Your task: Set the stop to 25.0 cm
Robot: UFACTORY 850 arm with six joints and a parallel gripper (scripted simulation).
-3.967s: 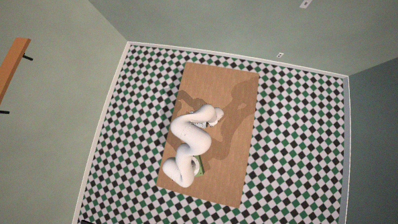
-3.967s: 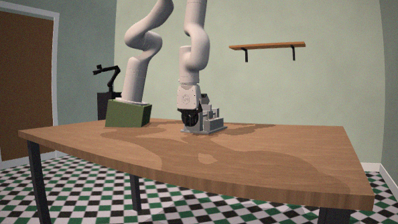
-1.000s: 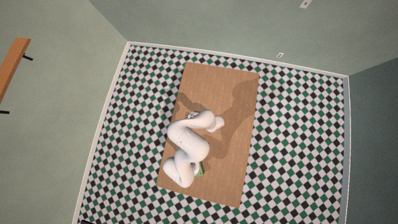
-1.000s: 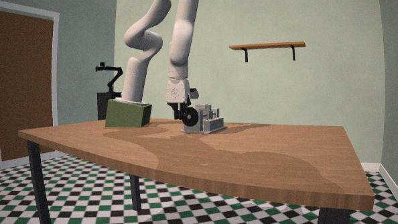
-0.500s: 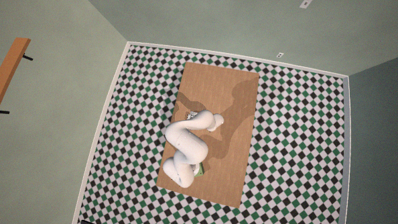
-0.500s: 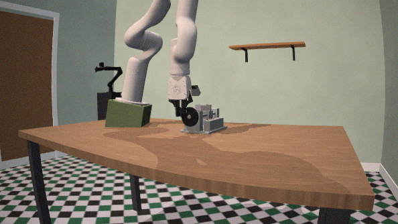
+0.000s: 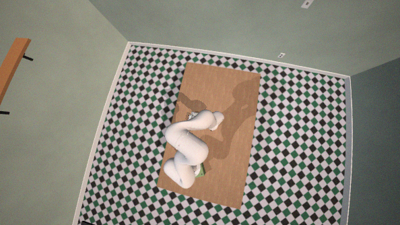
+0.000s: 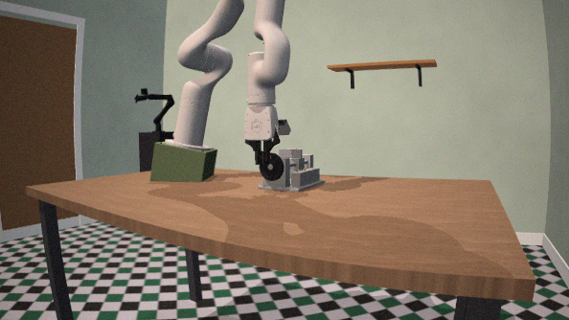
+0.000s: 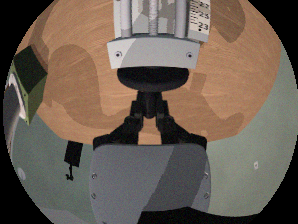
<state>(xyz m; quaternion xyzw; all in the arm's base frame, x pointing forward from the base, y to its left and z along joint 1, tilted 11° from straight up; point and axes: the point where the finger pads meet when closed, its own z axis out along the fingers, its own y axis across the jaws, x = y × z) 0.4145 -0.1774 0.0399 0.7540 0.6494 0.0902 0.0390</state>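
Now: the handwheel 2 cm to the left of my hand and 1 cm below it.
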